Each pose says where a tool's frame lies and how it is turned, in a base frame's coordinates. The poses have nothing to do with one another.
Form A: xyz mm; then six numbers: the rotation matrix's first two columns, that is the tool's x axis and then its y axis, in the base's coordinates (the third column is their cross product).
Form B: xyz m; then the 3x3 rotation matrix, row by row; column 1 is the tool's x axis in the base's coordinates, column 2 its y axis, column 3 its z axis. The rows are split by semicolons. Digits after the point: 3 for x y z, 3 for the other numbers.
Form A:
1: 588 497 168 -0.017 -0.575 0.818 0.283 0.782 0.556
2: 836 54 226 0.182 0.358 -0.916 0.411 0.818 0.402
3: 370 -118 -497 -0.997 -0.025 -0.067 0.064 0.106 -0.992
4: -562 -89 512 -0.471 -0.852 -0.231 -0.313 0.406 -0.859
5: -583 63 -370 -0.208 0.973 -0.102 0.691 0.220 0.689
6: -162 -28 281 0.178 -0.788 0.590 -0.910 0.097 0.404
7: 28 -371 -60 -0.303 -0.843 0.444 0.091 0.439 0.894
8: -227 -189 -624 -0.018 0.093 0.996 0.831 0.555 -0.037
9: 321 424 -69 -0.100 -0.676 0.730 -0.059 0.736 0.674
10: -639 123 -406 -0.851 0.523 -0.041 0.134 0.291 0.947
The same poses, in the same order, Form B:
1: 0.588 0.497 0.168; -0.017 0.283 -0.959; -0.575 0.782 0.241; 0.818 0.556 0.149
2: 0.836 0.054 0.226; 0.182 0.411 0.893; 0.358 0.818 -0.450; -0.916 0.402 0.002
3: 0.370 -0.118 -0.497; -0.997 0.064 0.032; -0.025 0.106 -0.993; -0.067 -0.992 -0.104
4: -0.562 -0.089 0.512; -0.471 -0.313 0.826; -0.852 0.406 -0.332; -0.231 -0.859 -0.458
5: -0.583 0.063 -0.370; -0.208 0.691 0.693; 0.973 0.220 0.073; -0.102 0.689 -0.718
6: -0.162 -0.028 0.281; 0.178 -0.910 -0.376; -0.788 0.097 -0.609; 0.590 0.404 -0.700
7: 0.028 -0.371 -0.060; -0.303 0.091 -0.949; -0.843 0.439 0.311; 0.444 0.894 -0.056
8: -0.227 -0.189 -0.624; -0.018 0.831 -0.556; 0.093 0.555 0.827; 0.996 -0.037 -0.087
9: 0.321 0.424 -0.069; -0.100 -0.059 -0.993; -0.676 0.736 0.024; 0.730 0.674 -0.113
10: -0.639 0.123 -0.406; -0.851 0.134 0.507; 0.523 0.291 0.800; -0.041 0.947 -0.318
